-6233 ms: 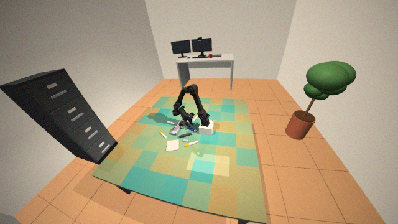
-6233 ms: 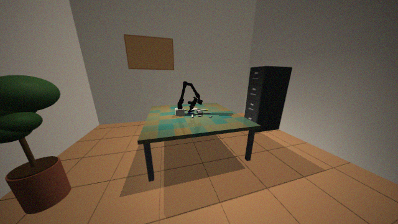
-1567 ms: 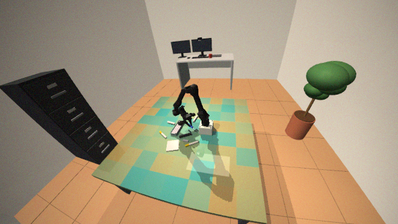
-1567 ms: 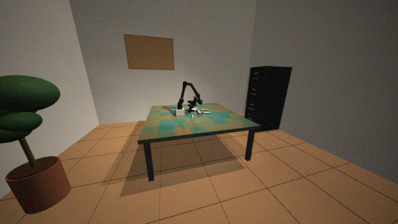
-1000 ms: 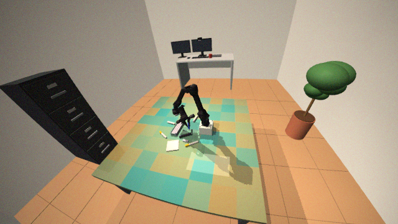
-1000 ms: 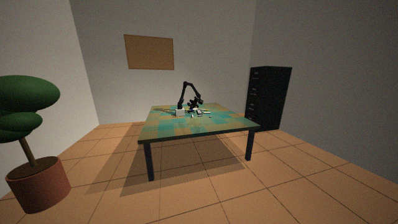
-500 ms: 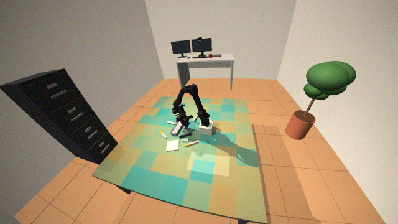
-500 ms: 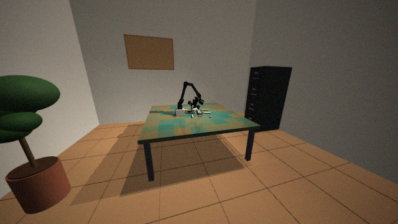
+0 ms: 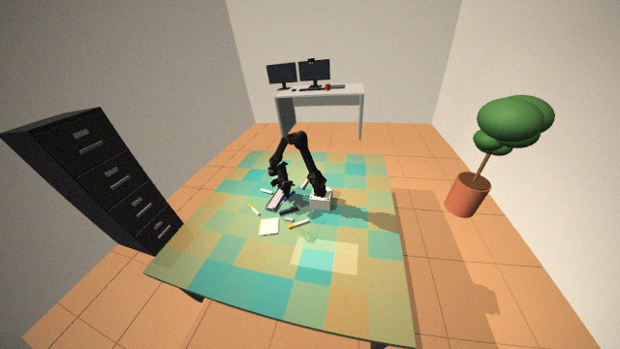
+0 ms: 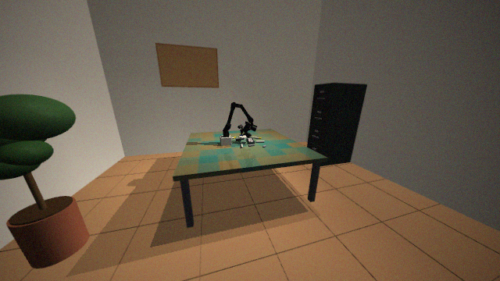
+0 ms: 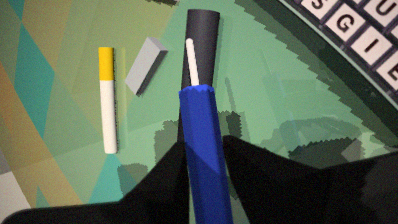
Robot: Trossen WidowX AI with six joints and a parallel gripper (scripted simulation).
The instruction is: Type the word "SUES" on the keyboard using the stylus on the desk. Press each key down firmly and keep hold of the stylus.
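My gripper tip is 1 cm short of the blue stylus and 1 cm to the right of it. The rest, counted from my gripper tip: white notepad 4 cm ahead, 18 cm to the left, 7 cm below; then black bar 2 cm behind, 4 cm to the left, 6 cm below; then grey stylus tip 2 cm ahead, 4 cm to the left, 1 cm below.
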